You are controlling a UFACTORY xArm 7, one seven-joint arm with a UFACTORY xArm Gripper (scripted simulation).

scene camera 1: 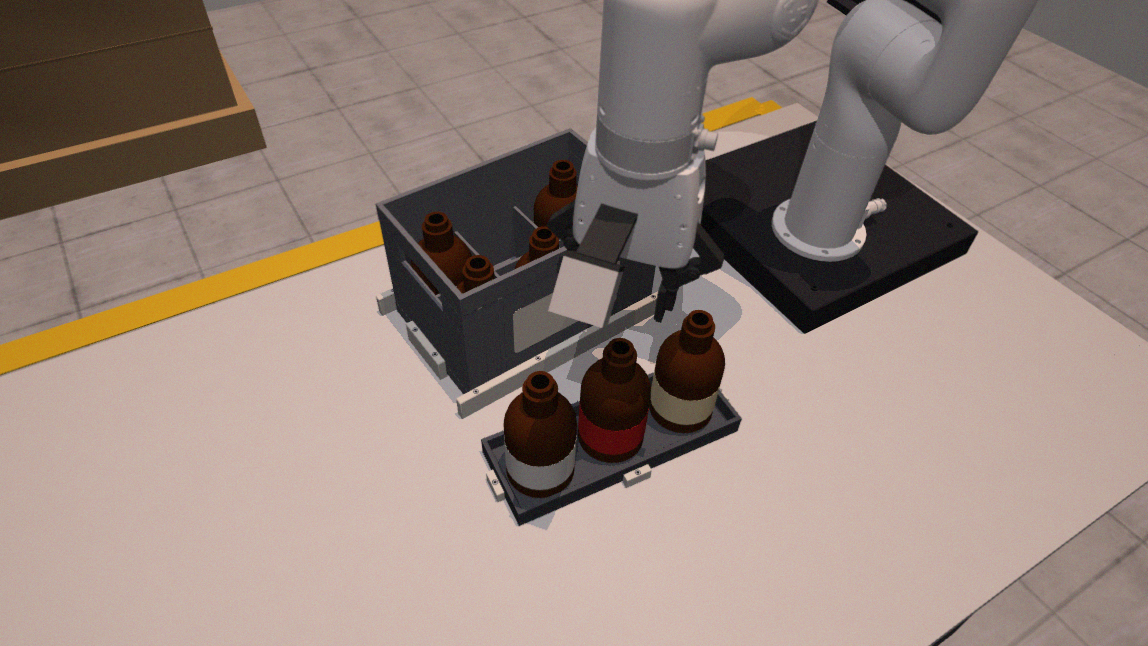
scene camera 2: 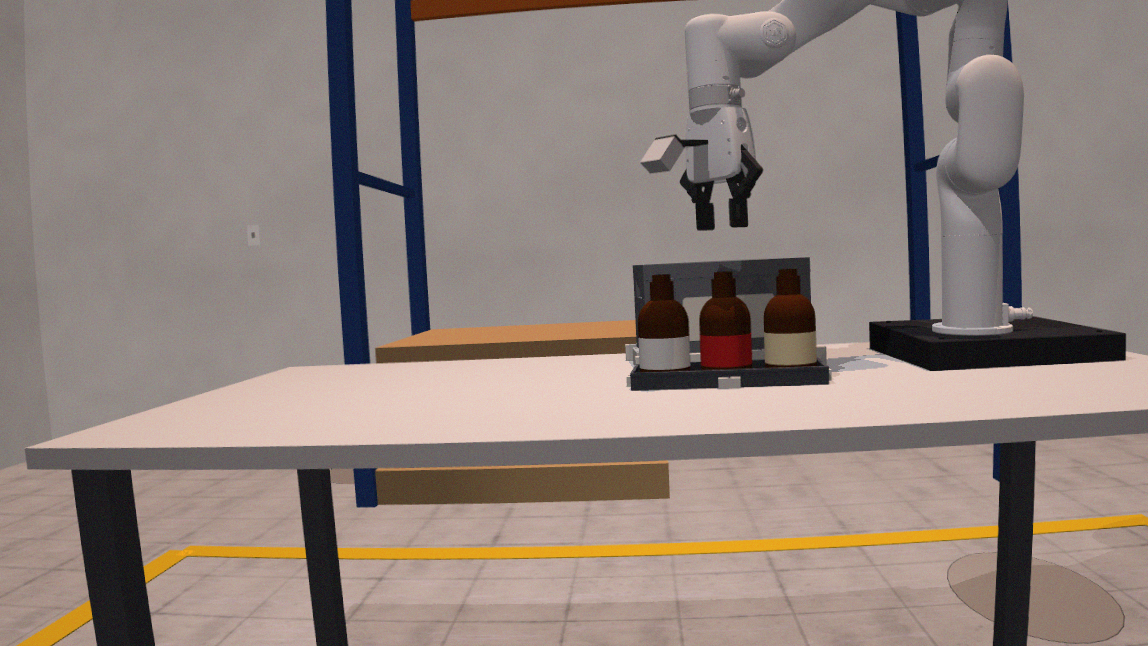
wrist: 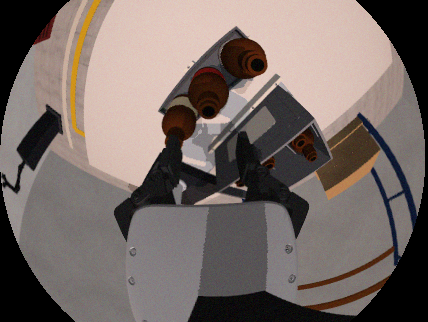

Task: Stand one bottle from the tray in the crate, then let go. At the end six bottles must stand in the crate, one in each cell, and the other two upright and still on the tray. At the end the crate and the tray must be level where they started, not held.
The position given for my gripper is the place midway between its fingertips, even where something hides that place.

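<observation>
I find my gripper (scene camera 1: pixel 627 302), (scene camera 2: pixel 722 228), (wrist: pixel 208 143) in the scene. There is a cream-label bottle (scene camera 1: pixel 690 364), and a red-label bottle (scene camera 1: pixel 615 394) as well. A dark tray (scene camera 1: pixel 656 437), (scene camera 2: pixel 759 376), (wrist: pixel 210 58) is visible to me, and so is a dark crate (scene camera 1: pixel 484 332), (scene camera 2: pixel 755 279), (wrist: pixel 278 119). I also see a cream-label bottle (scene camera 1: pixel 477 270), another cream-label bottle (scene camera 1: pixel 542 241), and yet another cream-label bottle (scene camera 1: pixel 561 190).
</observation>
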